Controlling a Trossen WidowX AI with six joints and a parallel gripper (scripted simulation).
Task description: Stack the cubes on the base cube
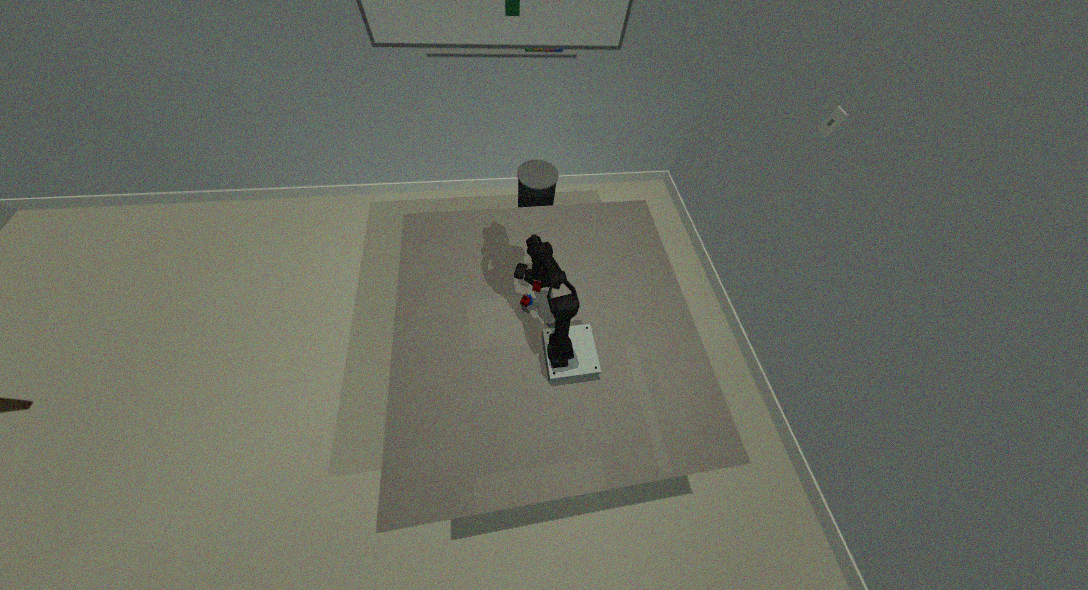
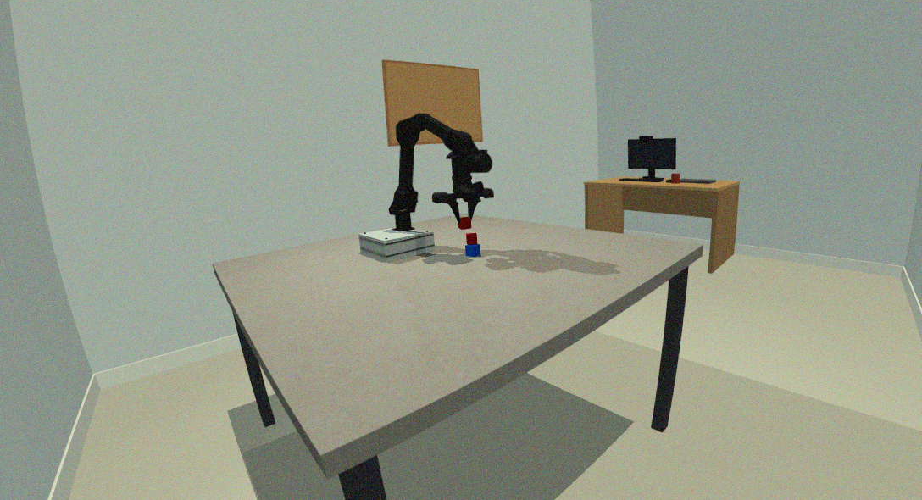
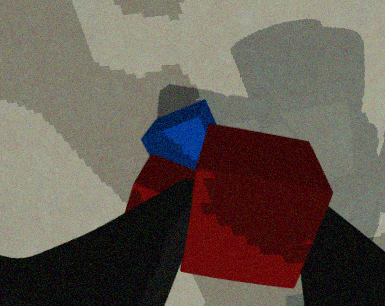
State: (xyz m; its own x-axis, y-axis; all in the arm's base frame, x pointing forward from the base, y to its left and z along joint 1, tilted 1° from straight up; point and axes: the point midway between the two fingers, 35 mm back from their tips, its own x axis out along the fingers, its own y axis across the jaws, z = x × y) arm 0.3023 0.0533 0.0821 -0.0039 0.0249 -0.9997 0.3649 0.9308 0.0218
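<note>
My gripper tip is now 10 mm past the blue cube, 40 mm to the right of it and 100 mm above it.
</note>
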